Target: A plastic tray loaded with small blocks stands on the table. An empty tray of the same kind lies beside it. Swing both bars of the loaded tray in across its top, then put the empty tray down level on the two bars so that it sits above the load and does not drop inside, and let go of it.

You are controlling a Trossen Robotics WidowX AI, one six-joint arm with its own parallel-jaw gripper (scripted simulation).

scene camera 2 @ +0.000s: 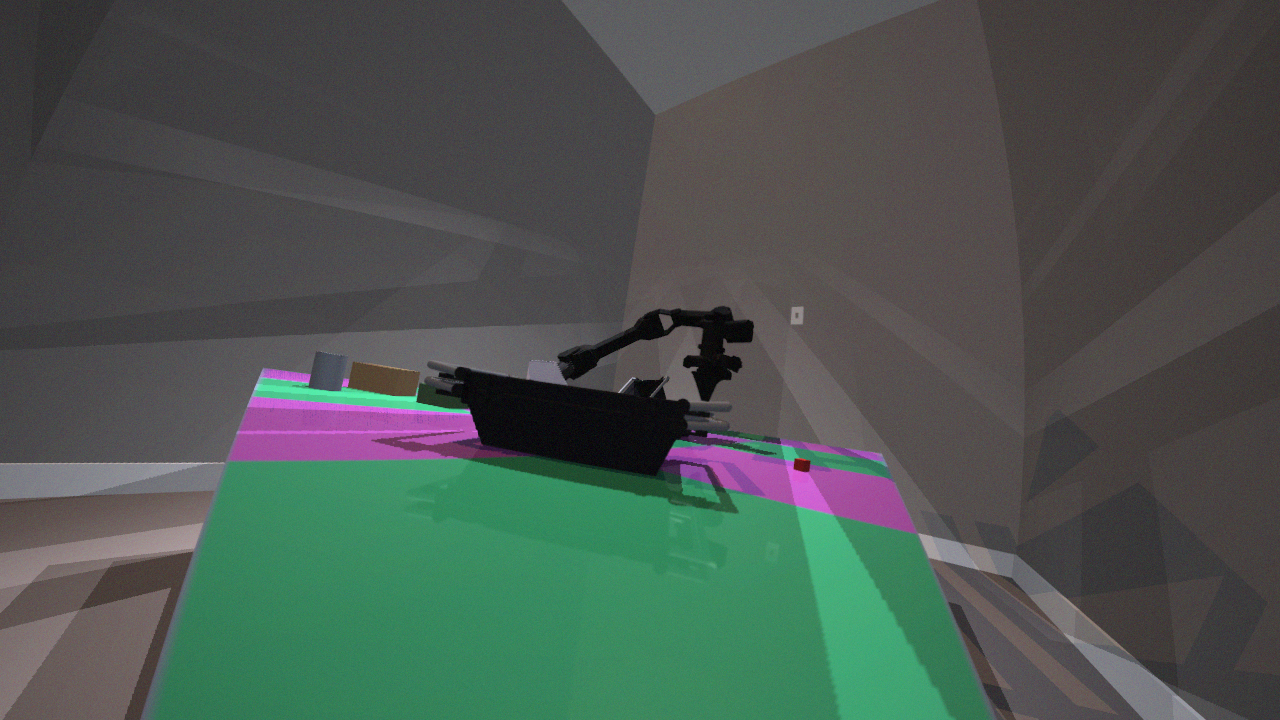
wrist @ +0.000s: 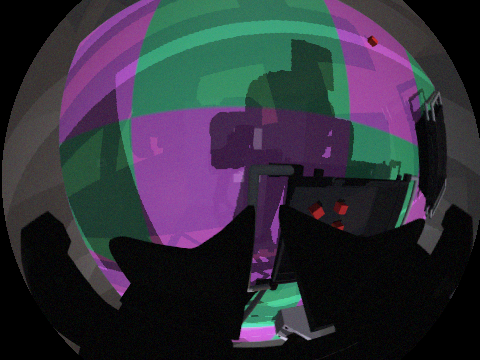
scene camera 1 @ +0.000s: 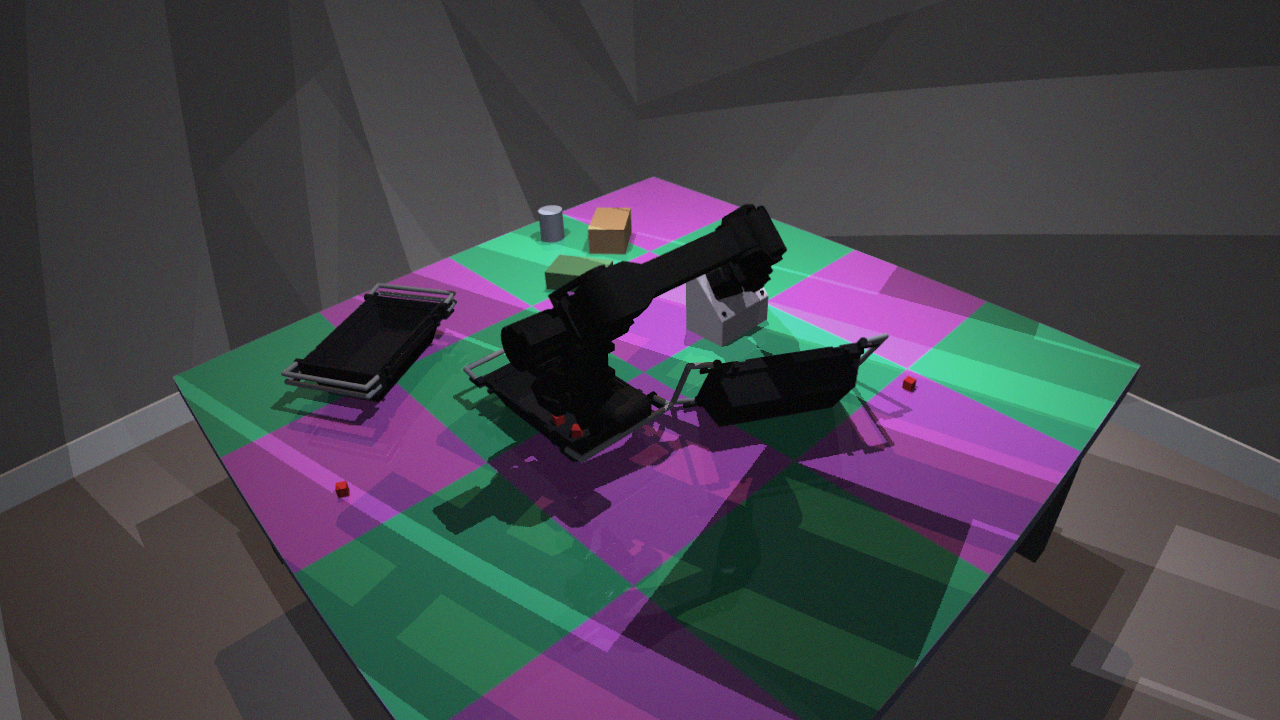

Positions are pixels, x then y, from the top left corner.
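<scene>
My gripper appears in scene camera 1 [589,432], in scene camera 2 [704,401] and in the wrist view [266,211]. Tan box: visible in scene camera 1 and scene camera 2, while the wrist view does not show it, hidden by my gripper; on the box, [scene camera 1: 609,231] and [scene camera 2: 411,372] are the same spot. Grey cylinder: likewise visible in scene camera 1 and scene camera 2, and the wrist view misses it, hidden by my gripper. On the cylinder, [scene camera 1: 551,223] is the same spot as [scene camera 2: 343,366].
</scene>
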